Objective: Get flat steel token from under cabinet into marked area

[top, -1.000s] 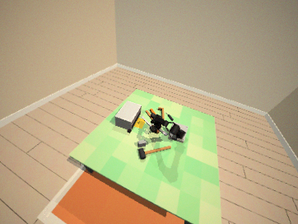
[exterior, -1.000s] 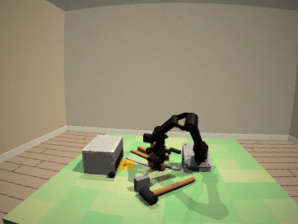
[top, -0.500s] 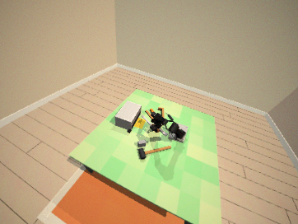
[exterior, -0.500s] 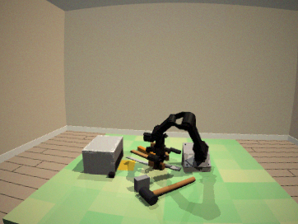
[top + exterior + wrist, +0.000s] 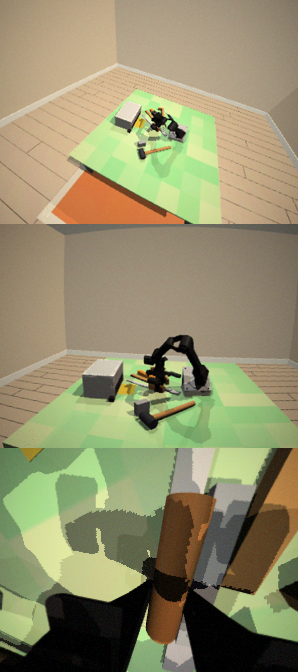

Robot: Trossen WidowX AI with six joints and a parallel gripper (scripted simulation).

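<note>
The flat grey tool is 60 mm behind my gripper tip and 10 mm to the right of it. Also, from my gripper tip: small grey block 270 mm to the left, 70 mm ahead, 20 mm above; steel token 370 mm ahead, 10 mm to the right, 10 mm below.
</note>
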